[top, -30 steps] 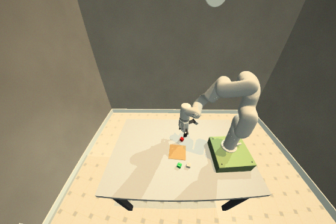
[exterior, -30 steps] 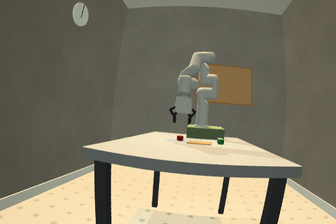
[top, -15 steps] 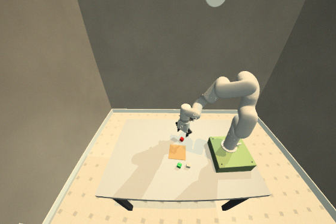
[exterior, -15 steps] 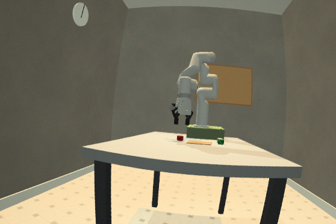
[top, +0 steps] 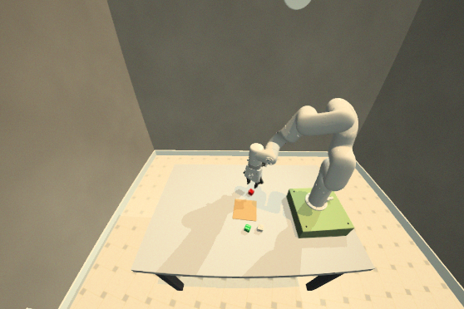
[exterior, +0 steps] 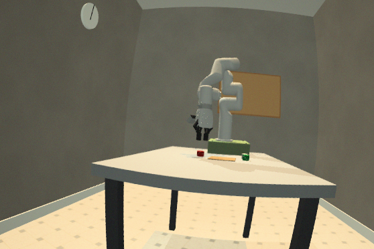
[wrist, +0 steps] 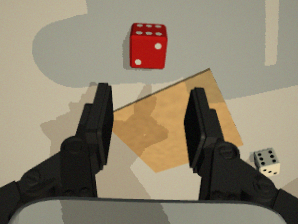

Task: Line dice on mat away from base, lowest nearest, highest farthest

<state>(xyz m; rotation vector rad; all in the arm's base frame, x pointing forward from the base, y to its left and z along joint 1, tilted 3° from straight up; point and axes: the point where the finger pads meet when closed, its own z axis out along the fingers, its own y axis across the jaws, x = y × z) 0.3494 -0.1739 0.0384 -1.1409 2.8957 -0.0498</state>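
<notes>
The red die lies 90 mm below my hand. From my hand the other things lie so: green die 240 mm to the left, 90 mm below, 70 mm ahead; white die 250 mm to the left, 90 mm below; mat 110 mm to the left, 110 mm below, 60 mm ahead.
</notes>
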